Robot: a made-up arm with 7 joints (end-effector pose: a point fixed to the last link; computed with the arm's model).
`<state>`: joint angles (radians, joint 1 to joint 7).
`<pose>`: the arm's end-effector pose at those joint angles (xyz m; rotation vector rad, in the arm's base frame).
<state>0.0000 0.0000 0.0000 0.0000 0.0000 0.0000 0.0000</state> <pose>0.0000 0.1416 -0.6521 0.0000 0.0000 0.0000</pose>
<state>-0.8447 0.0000 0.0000 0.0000 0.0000 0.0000 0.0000</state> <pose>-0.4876 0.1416 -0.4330 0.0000 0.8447 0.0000</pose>
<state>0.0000 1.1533 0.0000 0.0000 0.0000 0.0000 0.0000</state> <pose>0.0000 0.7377 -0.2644 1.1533 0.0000 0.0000</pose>
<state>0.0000 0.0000 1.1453 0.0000 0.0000 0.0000 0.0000</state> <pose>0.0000 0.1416 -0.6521 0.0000 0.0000 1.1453</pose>
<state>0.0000 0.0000 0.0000 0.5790 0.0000 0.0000 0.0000</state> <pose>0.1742 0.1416 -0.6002 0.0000 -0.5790 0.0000</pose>
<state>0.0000 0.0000 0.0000 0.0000 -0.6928 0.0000 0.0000</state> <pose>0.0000 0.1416 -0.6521 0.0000 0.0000 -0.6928</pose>
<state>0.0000 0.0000 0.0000 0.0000 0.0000 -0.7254 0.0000</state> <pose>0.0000 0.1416 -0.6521 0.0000 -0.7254 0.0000</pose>
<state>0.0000 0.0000 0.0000 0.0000 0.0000 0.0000 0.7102</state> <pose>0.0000 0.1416 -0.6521 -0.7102 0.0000 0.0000</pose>
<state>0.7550 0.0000 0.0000 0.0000 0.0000 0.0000 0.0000</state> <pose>0.4469 0.1416 -0.4749 0.0000 -0.7550 0.0000</pose>
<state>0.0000 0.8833 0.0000 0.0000 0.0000 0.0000 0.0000</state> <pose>0.0000 0.6456 -0.4138 0.8833 0.0000 0.0000</pose>
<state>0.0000 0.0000 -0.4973 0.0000 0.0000 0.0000 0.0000</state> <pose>0.0000 0.1416 -0.6521 0.0000 0.0000 -0.4973</pose>
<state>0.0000 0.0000 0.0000 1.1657 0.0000 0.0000 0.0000</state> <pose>0.2925 0.1416 -0.4592 0.0000 -1.1657 0.0000</pose>
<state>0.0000 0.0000 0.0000 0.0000 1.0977 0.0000 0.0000</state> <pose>0.0000 0.1416 -0.6521 0.0000 0.0000 1.0977</pose>
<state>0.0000 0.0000 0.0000 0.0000 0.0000 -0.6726 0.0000</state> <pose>0.0000 0.1416 -0.6521 0.0000 -0.6726 0.0000</pose>
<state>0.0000 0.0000 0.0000 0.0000 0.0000 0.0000 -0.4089</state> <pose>0.0000 0.1416 -0.6521 0.4089 0.0000 0.0000</pose>
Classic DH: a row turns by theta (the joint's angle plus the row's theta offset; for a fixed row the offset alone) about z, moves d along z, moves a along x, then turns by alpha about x. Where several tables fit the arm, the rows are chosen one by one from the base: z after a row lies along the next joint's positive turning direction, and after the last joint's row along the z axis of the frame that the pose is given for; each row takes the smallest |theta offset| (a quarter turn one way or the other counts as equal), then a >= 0, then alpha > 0; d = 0 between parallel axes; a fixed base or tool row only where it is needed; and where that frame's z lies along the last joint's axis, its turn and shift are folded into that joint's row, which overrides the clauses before.
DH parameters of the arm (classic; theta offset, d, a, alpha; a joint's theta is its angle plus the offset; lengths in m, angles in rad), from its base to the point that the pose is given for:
base (fixed): 0 0 0 1.5708
joint 1: 1.5708 -0.1416 0 1.5708
joint 2: 1.5708 0 0 1.5708
joint 3: 1.5708 -0.3338 0 1.5708
joint 4: 0 0 0 -1.5708
joint 5: 0 -0.3183 0 -1.5708
joint 6: -1.5708 0 0 1.5708
joint 7: 1.5708 0 0 1.5708
tool (fixed): -1.5708 0 0 0

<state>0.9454 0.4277 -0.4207 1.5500 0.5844 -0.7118 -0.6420</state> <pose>0.4649 0.1645 0.0226 -0.4052 -2.8044 0.6446</pose>
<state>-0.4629 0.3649 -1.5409 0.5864 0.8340 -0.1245 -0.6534</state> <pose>-0.2732 0.1909 -0.5592 0.2272 0.0178 -0.6558</pose>
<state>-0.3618 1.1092 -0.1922 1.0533 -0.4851 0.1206 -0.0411</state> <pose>0.1598 0.5579 -0.3450 0.9869 -0.2655 -1.2497</pose>
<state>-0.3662 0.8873 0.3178 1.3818 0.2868 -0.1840 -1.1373</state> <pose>0.2154 0.5085 -0.2677 1.5727 -1.4775 0.4977</pose>
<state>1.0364 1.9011 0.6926 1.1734 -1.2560 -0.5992 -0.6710</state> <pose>-0.1651 0.5131 0.3602 -2.5693 0.3193 0.4042</pose>
